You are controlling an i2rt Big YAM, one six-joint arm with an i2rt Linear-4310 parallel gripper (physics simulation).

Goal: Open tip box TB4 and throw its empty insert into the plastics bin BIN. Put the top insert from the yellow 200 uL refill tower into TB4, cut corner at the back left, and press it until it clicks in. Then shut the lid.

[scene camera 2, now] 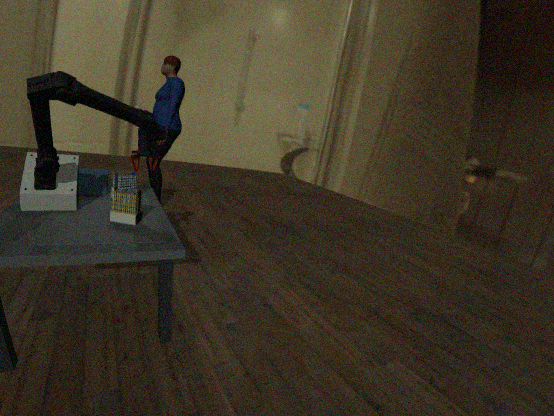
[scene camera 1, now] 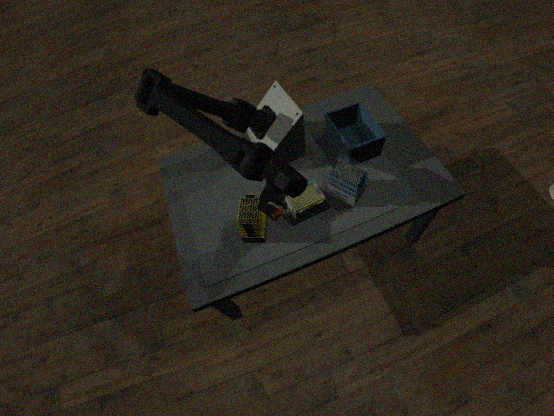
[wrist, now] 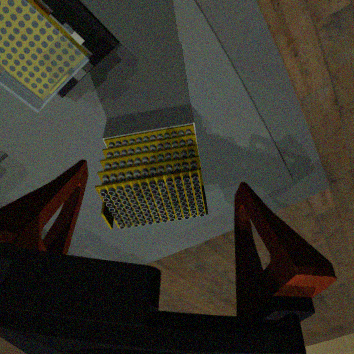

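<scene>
My gripper (scene camera 1: 274, 214) (scene camera 2: 144, 164) (wrist: 163, 177) is open and empty, above the table beside the yellow refill tower (scene camera 1: 251, 217) (scene camera 2: 125, 202) (wrist: 152, 155). In the wrist view the tower stands beyond and between the spread fingertips, its stacked yellow tiers full of tips. The tip box (wrist: 39, 107), which I take for TB4, holds a yellow insert (scene camera 1: 306, 199) (wrist: 37, 47) whose holes look empty. A dark panel (wrist: 97, 25), perhaps its opened lid, lies along one side. The blue bin (scene camera 1: 370, 125) (scene camera 2: 94, 182) stands at the table's far right in scene camera 1.
A blue-tiered tower (scene camera 1: 347, 180) (scene camera 2: 125, 181) stands between the tip box and the bin. The arm's white base (scene camera 1: 280, 102) (scene camera 2: 49, 201) is at the back of the table (scene camera 1: 200, 200) (scene camera 2: 90, 232). A person in blue (scene camera 2: 169, 100) stands beyond the table.
</scene>
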